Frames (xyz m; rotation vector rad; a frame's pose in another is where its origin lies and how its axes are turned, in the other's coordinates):
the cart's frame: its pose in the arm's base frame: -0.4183 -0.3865 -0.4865 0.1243 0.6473 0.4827
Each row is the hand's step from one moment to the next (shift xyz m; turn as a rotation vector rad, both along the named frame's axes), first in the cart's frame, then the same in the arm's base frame.
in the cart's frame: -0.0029 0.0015 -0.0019 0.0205 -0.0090 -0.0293
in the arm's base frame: -0.0037 -0.0001 0.0005 0.0000 0.0006 -0.0369
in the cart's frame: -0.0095 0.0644 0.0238 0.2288 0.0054 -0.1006
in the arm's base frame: -0.0174 0.0533 0.0408 0.0952 0.1083 -0.2042
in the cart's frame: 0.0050 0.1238 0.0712 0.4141 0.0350 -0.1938
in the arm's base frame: -0.0020 0.1142 0.0858 0.1553 0.2179 -0.3724
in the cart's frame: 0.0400 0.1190 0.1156 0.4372 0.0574 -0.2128
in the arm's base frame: 0.0510 0.1280 0.1007 0.1509 0.2478 -0.3944
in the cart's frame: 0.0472 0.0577 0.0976 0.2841 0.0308 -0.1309
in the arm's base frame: 0.0691 0.0766 0.0666 0.1051 0.1556 -0.2521
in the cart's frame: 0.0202 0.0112 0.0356 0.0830 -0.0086 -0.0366
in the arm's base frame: 0.0311 0.0207 0.0201 0.0386 0.0300 -0.0769
